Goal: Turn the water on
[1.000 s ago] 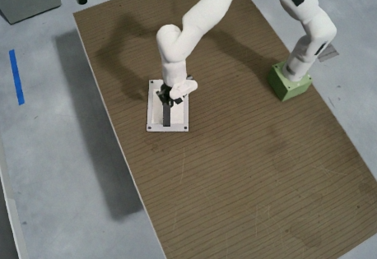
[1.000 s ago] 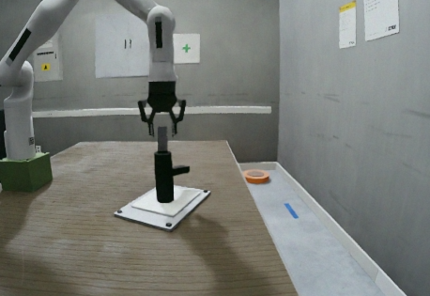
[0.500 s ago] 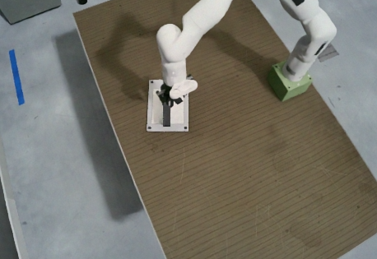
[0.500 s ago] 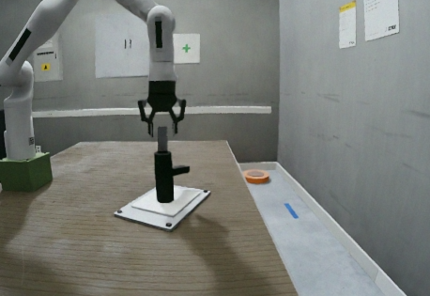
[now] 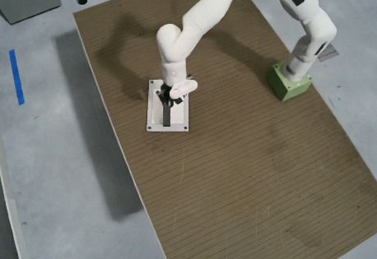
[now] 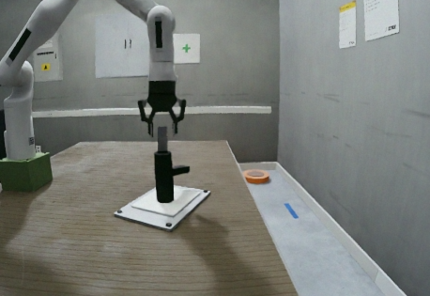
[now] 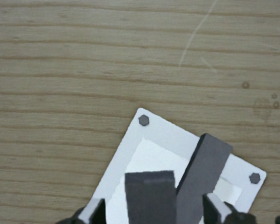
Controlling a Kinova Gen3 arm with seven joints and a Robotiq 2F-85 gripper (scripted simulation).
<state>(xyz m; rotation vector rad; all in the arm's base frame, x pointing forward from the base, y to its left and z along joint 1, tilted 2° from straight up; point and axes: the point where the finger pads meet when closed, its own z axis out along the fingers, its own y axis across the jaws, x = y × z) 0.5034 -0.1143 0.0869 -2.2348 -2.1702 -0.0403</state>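
Now: hand 30 mm to the left of the lever and 20 mm above it. Also, from my hand: tap (10 mm ahead, 50 mm to the right, 80 mm below).
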